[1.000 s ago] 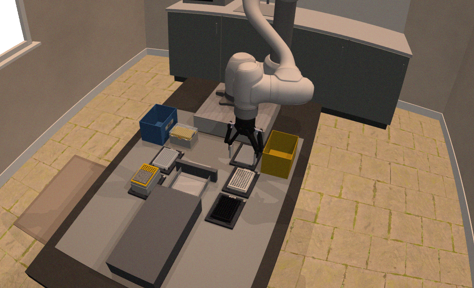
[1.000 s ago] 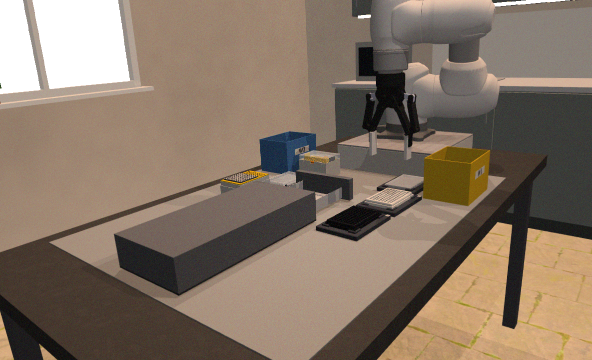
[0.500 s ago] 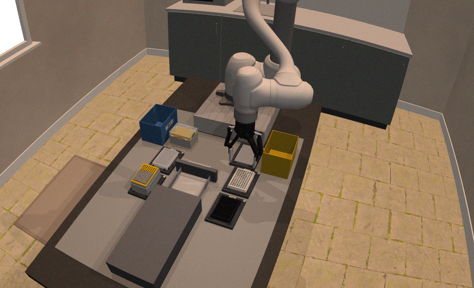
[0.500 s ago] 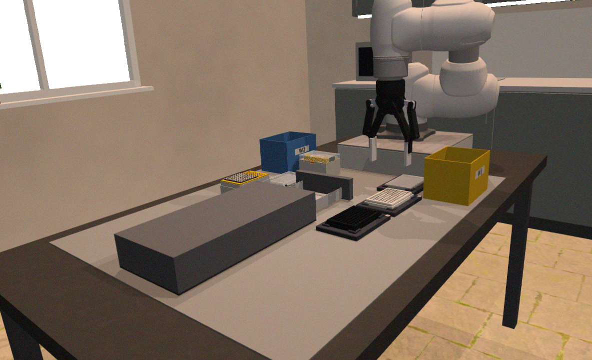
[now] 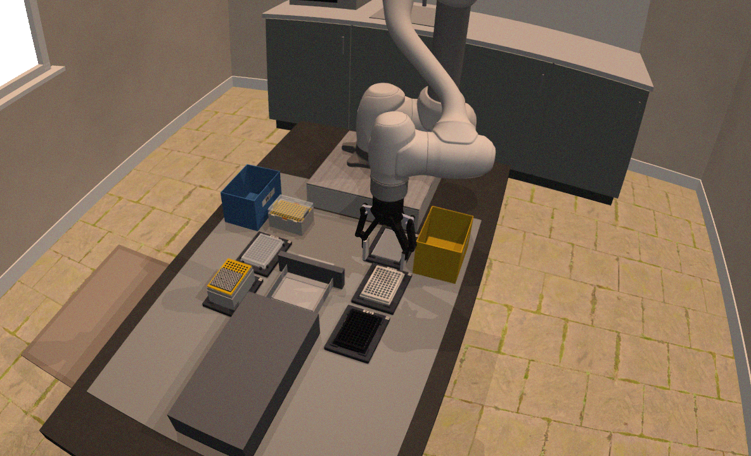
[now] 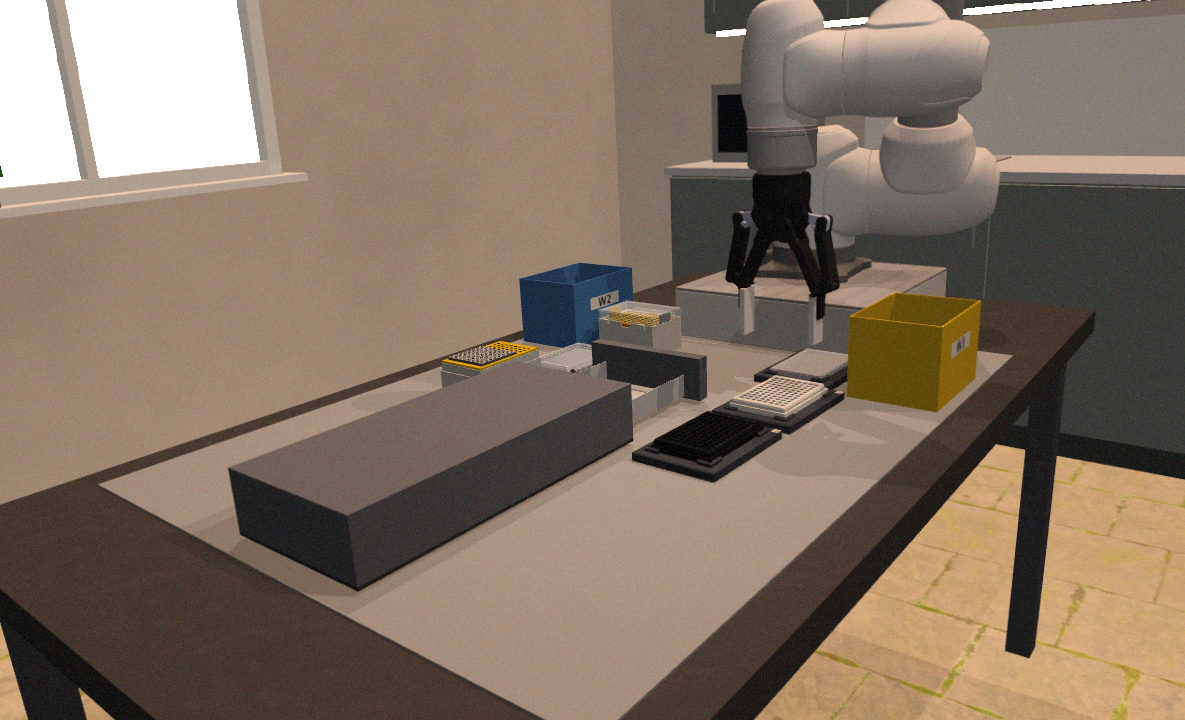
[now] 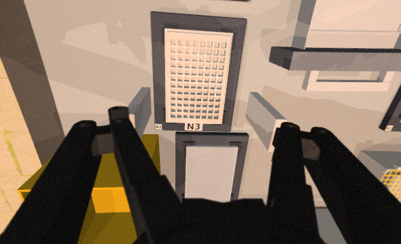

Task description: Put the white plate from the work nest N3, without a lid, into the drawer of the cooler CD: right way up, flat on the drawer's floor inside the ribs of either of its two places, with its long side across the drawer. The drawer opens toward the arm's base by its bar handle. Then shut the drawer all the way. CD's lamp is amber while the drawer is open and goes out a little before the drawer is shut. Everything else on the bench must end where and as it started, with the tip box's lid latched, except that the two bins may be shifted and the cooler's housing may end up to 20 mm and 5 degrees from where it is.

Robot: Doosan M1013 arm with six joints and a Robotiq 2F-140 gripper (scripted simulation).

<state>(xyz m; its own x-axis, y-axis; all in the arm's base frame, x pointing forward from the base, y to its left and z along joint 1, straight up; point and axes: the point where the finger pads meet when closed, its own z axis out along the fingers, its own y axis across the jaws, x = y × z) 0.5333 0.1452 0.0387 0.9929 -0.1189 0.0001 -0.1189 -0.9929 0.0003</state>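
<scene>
Now: the white plate 11 cm below my hand. From my hand the other things lie so: yellow bin: 17 cm behind, 14 cm to the left, 9 cm below; black plate: 18 cm ahead, 2 cm to the right, 11 cm below; flat cover: 17 cm behind, 1 cm to the right, 11 cm below.
</scene>
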